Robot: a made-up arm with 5 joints.
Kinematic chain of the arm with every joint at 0, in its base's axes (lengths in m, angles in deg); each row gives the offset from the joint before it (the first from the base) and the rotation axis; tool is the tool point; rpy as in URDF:
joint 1: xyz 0.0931 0 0.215 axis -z
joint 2: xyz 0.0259 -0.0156 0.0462 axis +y
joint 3: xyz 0.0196 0 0.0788 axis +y
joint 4: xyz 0.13 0 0.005 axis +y
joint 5: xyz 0.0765 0.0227 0 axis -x
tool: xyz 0 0 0 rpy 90 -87.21 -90
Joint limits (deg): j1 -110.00..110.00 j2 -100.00..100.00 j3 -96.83..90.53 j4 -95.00..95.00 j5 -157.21..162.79
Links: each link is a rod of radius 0.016 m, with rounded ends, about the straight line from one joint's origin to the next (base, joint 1, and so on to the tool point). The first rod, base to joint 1, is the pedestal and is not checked.
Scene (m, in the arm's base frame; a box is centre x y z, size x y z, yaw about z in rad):
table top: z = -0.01
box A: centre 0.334 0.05 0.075 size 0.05 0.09 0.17 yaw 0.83
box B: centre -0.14 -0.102 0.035 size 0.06 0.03 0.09 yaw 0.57
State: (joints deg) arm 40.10 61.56 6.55 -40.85 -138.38
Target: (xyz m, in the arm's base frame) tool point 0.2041 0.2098 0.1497
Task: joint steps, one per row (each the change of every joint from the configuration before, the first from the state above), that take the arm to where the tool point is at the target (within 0.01 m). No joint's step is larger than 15 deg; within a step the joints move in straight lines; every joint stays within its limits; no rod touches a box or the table.
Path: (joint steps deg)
1: -14.87 -8.29 -11.25 7.38 -4.71
2: -14.87 -8.29 -11.24 7.37 -4.70
3: -14.86 -8.29 -11.25 7.38 -4.71
4: -14.87 -8.29 -11.24 7.38 -4.71
5: -10.26 6.87 11.44 -8.06 4.71
6: -10.26 6.87 11.44 -8.06 4.71
7: -10.26 6.87 11.44 -8.07 4.70
8: -10.25 6.87 11.44 -8.06 4.71

